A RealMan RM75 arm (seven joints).
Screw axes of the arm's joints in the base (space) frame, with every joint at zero. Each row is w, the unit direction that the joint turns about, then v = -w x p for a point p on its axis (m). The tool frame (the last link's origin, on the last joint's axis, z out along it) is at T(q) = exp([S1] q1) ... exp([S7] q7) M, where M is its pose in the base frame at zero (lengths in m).
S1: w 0 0 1 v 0 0 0
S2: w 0 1 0 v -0.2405 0 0
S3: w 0 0 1 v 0 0 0
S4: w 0 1 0 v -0.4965 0 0
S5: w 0 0 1 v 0 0 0
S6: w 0 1 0 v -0.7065 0 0
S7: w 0 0 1 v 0 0 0
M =
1 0 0 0
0 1 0 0
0 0 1 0.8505
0 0 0 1
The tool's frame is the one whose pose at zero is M.
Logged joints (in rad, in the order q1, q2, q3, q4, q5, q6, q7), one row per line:
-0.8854, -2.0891, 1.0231, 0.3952, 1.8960, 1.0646, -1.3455
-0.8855, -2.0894, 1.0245, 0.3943, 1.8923, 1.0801, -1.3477
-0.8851, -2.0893, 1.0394, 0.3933, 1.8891, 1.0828, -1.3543
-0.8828, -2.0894, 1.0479, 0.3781, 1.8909, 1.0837, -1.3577
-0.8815, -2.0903, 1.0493, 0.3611, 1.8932, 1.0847, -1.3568
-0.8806, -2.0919, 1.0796, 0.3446, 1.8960, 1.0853, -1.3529
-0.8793, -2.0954, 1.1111, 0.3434, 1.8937, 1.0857, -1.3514
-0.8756, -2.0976, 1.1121, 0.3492, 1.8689, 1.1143, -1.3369
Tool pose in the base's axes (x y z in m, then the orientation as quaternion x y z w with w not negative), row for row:
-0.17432, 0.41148, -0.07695, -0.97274, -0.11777, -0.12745, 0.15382
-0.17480, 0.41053, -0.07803, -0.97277, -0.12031, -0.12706, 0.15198
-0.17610, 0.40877, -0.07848, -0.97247, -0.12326, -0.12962, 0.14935
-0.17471, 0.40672, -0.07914, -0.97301, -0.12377, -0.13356, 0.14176
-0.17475, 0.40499, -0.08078, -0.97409, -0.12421, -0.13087, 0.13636
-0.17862, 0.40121, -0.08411, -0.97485, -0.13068, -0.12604, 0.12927
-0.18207, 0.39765, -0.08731, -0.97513, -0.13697, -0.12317, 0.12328
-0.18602, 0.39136, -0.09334, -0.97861, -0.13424, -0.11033, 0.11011
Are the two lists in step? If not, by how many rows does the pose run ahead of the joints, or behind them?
The pose runs 2 rows behind the joints: the pose in row i belongs to the joints in row i - 2.
